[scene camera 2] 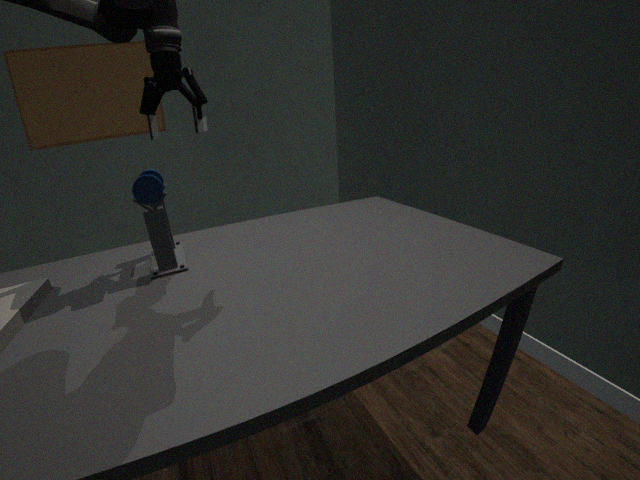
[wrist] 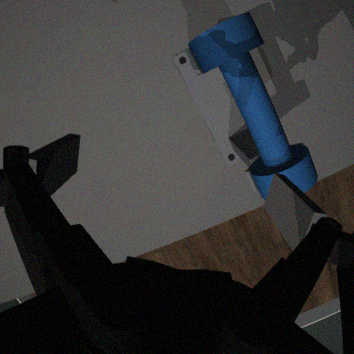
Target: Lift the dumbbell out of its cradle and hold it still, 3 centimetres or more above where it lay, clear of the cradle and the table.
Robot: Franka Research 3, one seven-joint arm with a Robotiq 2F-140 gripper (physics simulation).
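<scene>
A blue dumbbell (scene camera 2: 148, 189) (wrist: 255, 110) lies level in the top of its cradle (scene camera 2: 161, 238) (wrist: 207, 107), a grey upright stand with a screwed base plate on the table. In the wrist view the dumbbell runs diagonally, from the upper middle to the right-hand finger. My gripper (scene camera 2: 178, 135) (wrist: 175, 171) is open and empty. It hangs above the dumbbell, apart from it, and a little to its right in the scene view. In the wrist view the right-hand fingertip overlaps the near end of the dumbbell, and the left-hand fingertip is over the table. The cradle's arms are partly hidden under the dumbbell.
The cradle stands on the grey table (scene camera 2: 336, 289) (wrist: 120, 110), near its far edge. A pale, box-like object (scene camera 2: 12, 310) shows at the left edge of the scene view. Shadows of the arm fall across the table. A brown board (scene camera 2: 77, 98) hangs on the wall behind.
</scene>
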